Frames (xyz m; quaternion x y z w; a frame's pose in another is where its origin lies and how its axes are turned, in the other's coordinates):
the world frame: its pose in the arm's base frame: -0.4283 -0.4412 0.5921 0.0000 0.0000 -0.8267 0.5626
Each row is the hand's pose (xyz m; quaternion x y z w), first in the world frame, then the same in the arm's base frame.
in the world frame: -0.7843 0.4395 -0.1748 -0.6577 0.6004 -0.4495 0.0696
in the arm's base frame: 0.2683 0.1271 0.4173 -0.1263 -0.8816 0.3104 0.3325
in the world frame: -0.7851 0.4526 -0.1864 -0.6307 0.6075 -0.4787 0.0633
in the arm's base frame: 0.2808 0.1231 0.4057 -0.1474 -0.8632 0.3217 0.3601
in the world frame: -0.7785 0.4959 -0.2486 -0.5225 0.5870 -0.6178 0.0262
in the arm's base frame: 0.3187 0.1010 0.3435 -0.1913 -0.7622 0.3693 0.4960
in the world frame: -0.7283 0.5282 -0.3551 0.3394 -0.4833 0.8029 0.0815
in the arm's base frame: 0.3303 0.0425 0.2370 -0.2086 -0.5525 0.3843 0.7096
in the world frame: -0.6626 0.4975 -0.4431 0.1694 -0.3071 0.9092 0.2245
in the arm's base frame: 0.2776 -0.0074 0.1490 -0.1586 -0.3128 0.3259 0.8779
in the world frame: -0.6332 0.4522 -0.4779 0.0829 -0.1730 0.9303 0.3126
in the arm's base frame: 0.2247 -0.0181 0.1142 -0.0964 -0.1659 0.2650 0.9450
